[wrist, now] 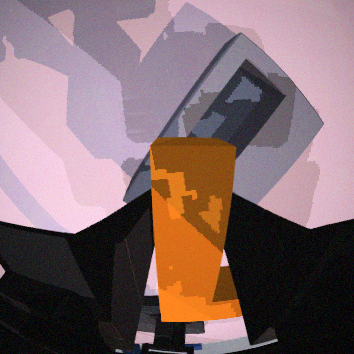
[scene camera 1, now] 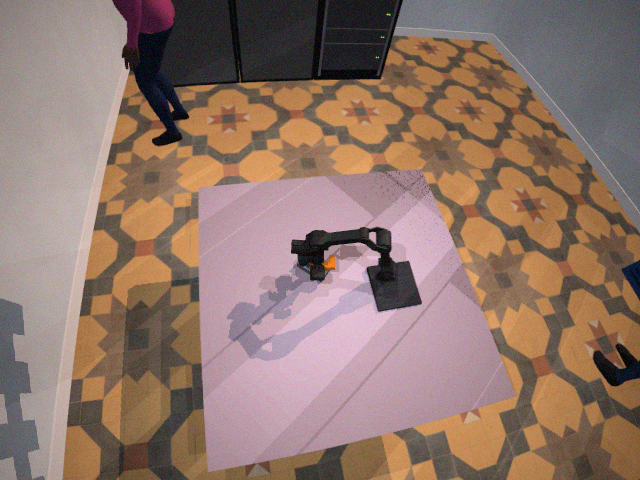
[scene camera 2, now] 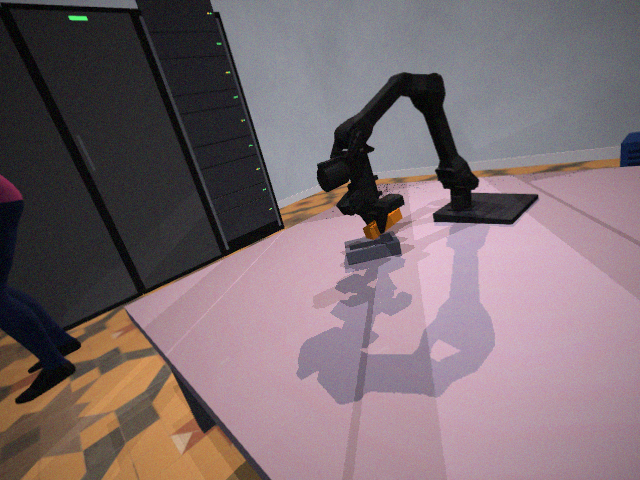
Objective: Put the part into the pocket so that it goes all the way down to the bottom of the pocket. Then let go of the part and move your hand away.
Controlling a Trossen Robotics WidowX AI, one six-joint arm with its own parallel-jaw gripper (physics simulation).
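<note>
The orange part is held between the fingers of my gripper, which is shut on it. In the wrist view the part is a long block with its near end covering some of the grey block. The grey block with the pocket sits on the table below the part. Its long rectangular pocket runs diagonally in the wrist view, at an angle to the part. The part appears above the block, outside the pocket. Its lower end is partly hidden by the fingers in the second scene view.
The arm's dark base plate stands on the pink table top. Dark cabinets stand beyond the table. A person in a pink top stands near them. Arm shadows cross the table.
</note>
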